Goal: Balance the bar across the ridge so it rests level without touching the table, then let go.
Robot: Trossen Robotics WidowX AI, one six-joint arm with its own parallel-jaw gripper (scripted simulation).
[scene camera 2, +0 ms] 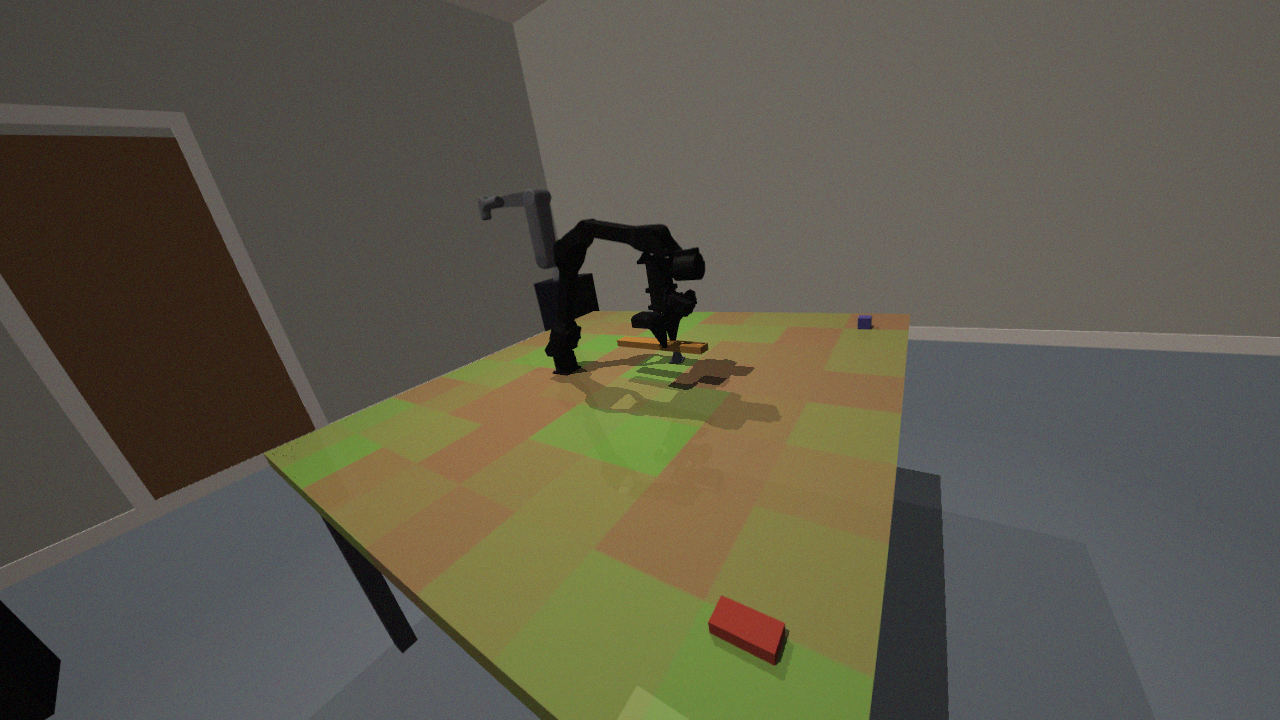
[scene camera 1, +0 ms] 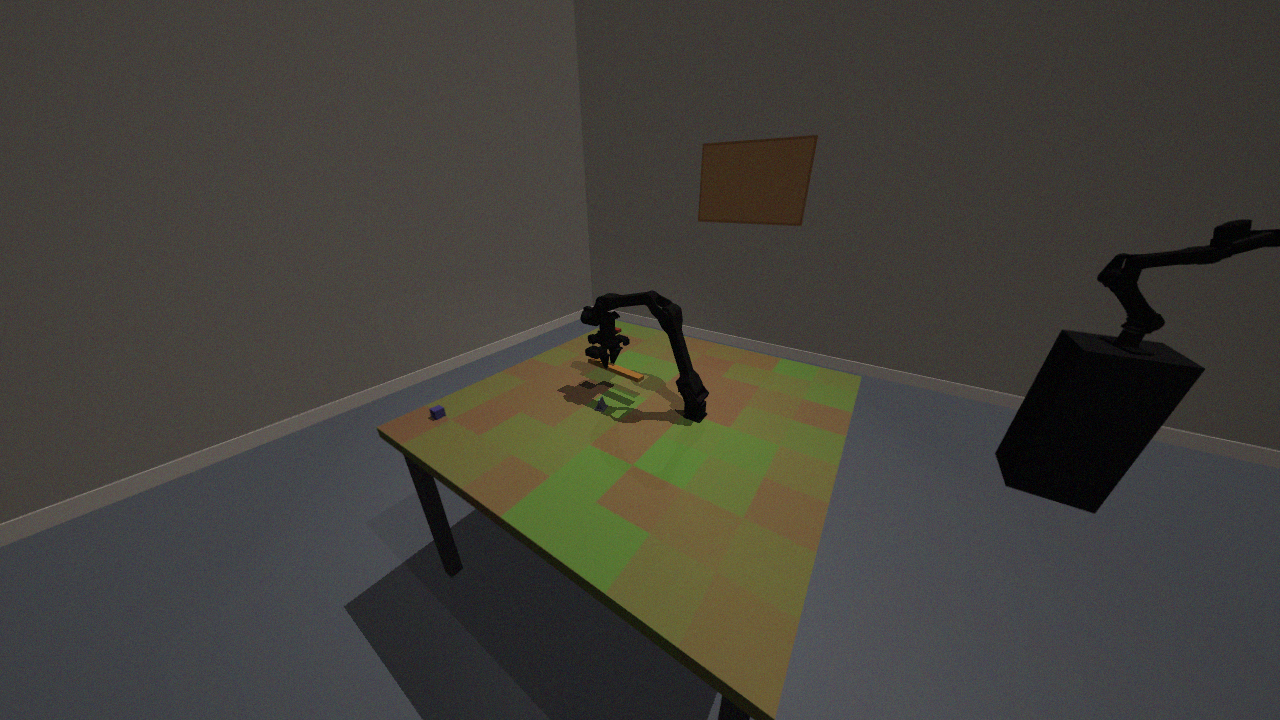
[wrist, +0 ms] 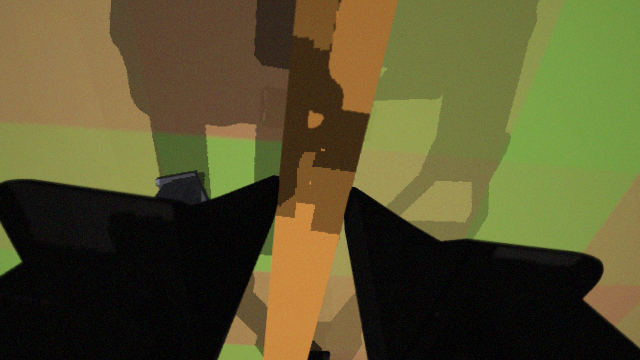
Labels:
my gripper: holds an orange bar (scene camera 2: 634,342)

